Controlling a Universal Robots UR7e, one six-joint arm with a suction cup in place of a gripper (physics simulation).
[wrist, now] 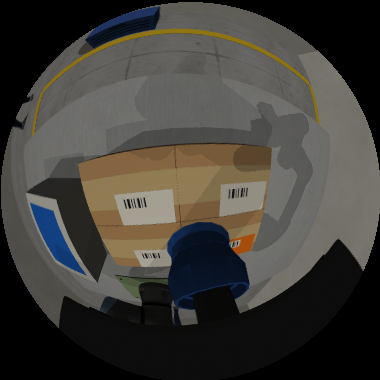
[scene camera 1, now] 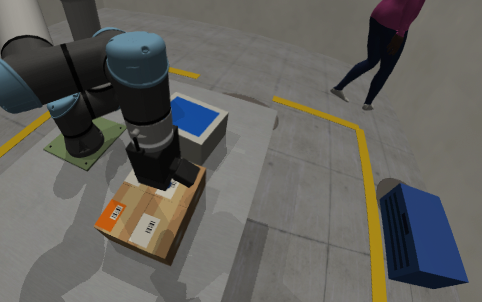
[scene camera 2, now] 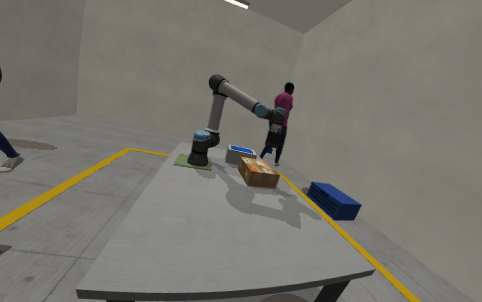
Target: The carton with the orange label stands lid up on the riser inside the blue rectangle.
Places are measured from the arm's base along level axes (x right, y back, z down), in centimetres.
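Pixels of known places: end effector, tool point: (wrist: 198, 247) (scene camera 2: 269, 152); arm's base, origin of the base link: (wrist: 156, 289) (scene camera 1: 86, 143) (scene camera 2: 197, 162).
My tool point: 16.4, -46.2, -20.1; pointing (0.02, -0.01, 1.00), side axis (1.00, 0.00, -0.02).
For each thing: its top centre in the pictures, then the offset to it from my tool point, as dx, dy, dz.
- carton with the orange label, middle of its top: (wrist: 224, 239) (scene camera 1: 124, 210) (scene camera 2: 255, 167) +6.0, +10.7, +10.3
- grey riser, middle of its top: (wrist: 53, 241) (scene camera 1: 186, 114) (scene camera 2: 241, 149) -33.9, +8.2, +8.6
Several brown cartons stand packed tight in one block on the table. The carton with the orange label (scene camera 1: 120, 224) (scene camera 2: 250, 172) (wrist: 248, 226) is the block's corner nearest scene camera 1, far from the riser, lid up. Its orange label (scene camera 1: 110, 213) (scene camera 2: 252, 168) (wrist: 242, 243) faces up. The grey riser (scene camera 1: 208, 139) (scene camera 2: 234, 158) (wrist: 35, 198) stands just behind the block, and its blue rectangle (scene camera 1: 192, 116) (scene camera 2: 241, 149) (wrist: 53, 234) is bare. My suction cup (scene camera 1: 172, 184) (scene camera 2: 269, 150) (wrist: 198, 244) hangs a little above the block and holds nothing.
A blue crate (scene camera 1: 413, 233) (scene camera 2: 334, 199) (wrist: 124, 26) lies on the floor beyond the yellow line (scene camera 1: 368, 181). A person (scene camera 1: 384, 48) (scene camera 2: 283, 103) walks behind the table. The arm's base sits on a green plate (scene camera 1: 59, 146) (scene camera 2: 182, 161) left of the riser.
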